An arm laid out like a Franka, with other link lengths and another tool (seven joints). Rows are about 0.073 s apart.
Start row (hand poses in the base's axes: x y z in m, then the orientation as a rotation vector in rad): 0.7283, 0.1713, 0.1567, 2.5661, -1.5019, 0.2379
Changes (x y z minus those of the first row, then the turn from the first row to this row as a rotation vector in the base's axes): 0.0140, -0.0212, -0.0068, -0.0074, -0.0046, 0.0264; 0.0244, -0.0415, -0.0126, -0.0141, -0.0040, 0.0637; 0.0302, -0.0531, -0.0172, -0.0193, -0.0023, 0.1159; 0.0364, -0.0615, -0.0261, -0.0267, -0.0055, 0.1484; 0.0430, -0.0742, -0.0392, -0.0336, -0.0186, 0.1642; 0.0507, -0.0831, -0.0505, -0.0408, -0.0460, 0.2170; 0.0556, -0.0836, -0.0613, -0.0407, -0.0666, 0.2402; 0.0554, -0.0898, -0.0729, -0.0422, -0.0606, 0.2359; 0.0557, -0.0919, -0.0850, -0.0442, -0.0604, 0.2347; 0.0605, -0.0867, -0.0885, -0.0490, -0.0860, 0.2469; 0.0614, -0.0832, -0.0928, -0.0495, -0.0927, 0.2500; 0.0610, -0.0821, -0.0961, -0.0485, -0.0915, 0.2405; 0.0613, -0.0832, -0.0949, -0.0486, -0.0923, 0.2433; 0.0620, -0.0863, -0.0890, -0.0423, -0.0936, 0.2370; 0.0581, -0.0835, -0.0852, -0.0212, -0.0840, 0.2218; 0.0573, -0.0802, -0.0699, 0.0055, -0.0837, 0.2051; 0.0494, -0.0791, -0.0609, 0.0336, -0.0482, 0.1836
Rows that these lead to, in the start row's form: 0.7423, 0.1501, 0.1499, 2.5828, -1.4667, 0.2523; 0.7527, 0.1298, 0.1441, 2.6066, -1.4161, 0.2607; 0.7585, 0.1182, 0.1395, 2.6415, -1.3463, 0.2682; 0.7647, 0.1098, 0.1306, 2.6601, -1.3018, 0.2812; 0.7713, 0.0971, 0.1175, 2.6693, -1.2821, 0.3050; 0.7790, 0.0882, 0.1062, 2.7072, -1.2174, 0.3522; 0.7839, 0.0877, 0.0954, 2.7281, -1.1923, 0.3823; 0.7837, 0.0815, 0.0838, 2.7225, -1.1957, 0.3747; 0.7840, 0.0794, 0.0717, 2.7199, -1.1964, 0.3756; 0.7888, 0.0846, 0.0682, 2.7302, -1.1849, 0.4144; 0.7897, 0.0881, 0.0639, 2.7334, -1.1823, 0.4241; 0.7893, 0.0892, 0.0606, 2.7277, -1.1952, 0.4208; 0.7896, 0.0881, 0.0618, 2.7296, -1.1916, 0.4222; 0.7903, 0.0850, 0.0677, 2.7311, -1.2032, 0.4192; 0.7864, 0.0878, 0.0715, 2.7363, -1.2304, 0.3908; 0.7856, 0.0911, 0.0868, 2.7470, -1.2647, 0.3708; 0.7777, 0.0922, 0.0958, 2.7459, -1.2958, 0.3012
